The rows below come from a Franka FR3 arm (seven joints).
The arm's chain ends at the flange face. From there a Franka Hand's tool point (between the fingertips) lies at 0.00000 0.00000 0.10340 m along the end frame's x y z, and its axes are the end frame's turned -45 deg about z.
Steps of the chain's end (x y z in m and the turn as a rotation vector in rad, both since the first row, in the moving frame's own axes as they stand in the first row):
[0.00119 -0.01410 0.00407 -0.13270 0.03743 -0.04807]
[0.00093 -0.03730 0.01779 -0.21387 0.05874 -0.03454]
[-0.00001 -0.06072 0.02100 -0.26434 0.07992 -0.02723]
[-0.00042 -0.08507 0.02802 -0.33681 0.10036 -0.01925]
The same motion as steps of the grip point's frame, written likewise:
[0.00417 0.00343 0.00309 -0.12030 -0.06737 -0.04807]
[0.01613 -0.00576 0.01526 -0.19276 -0.10969 -0.03454]
[0.02996 -0.01791 0.01708 -0.24343 -0.13040 -0.02723]
[0.04323 -0.02898 0.02170 -0.30913 -0.16720 -0.01925]

